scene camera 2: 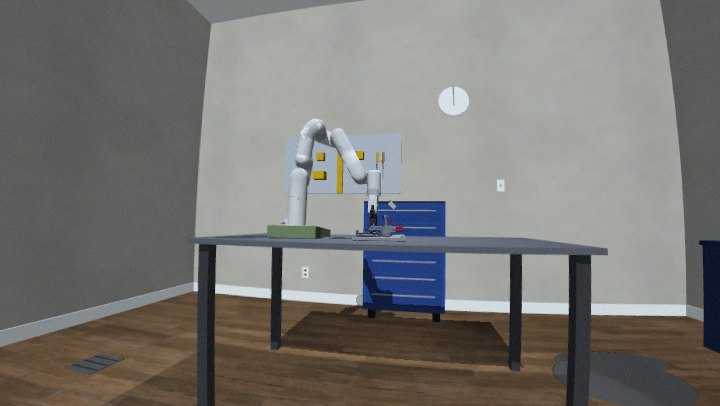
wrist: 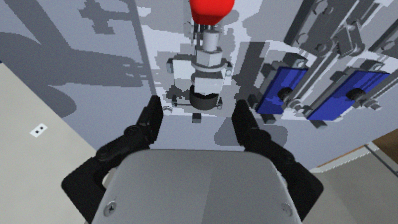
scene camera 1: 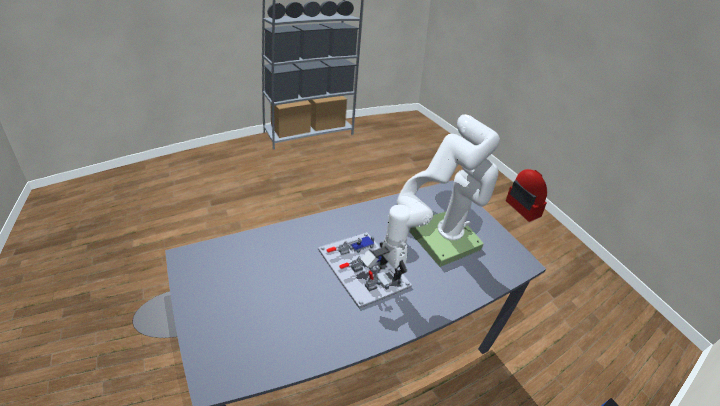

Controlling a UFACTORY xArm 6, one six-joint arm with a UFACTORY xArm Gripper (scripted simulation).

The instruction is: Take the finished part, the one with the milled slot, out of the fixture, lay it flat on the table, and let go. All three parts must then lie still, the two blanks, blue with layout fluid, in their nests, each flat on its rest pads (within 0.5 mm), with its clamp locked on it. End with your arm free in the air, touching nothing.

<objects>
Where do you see a fixture plate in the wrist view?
248, 41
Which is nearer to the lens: the pale grey part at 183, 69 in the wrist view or the blue blank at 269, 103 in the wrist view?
The pale grey part.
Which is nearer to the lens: the pale grey part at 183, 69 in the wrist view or the blue blank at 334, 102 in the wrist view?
The pale grey part.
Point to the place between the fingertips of my gripper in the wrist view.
198, 107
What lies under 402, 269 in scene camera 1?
My gripper.
</objects>
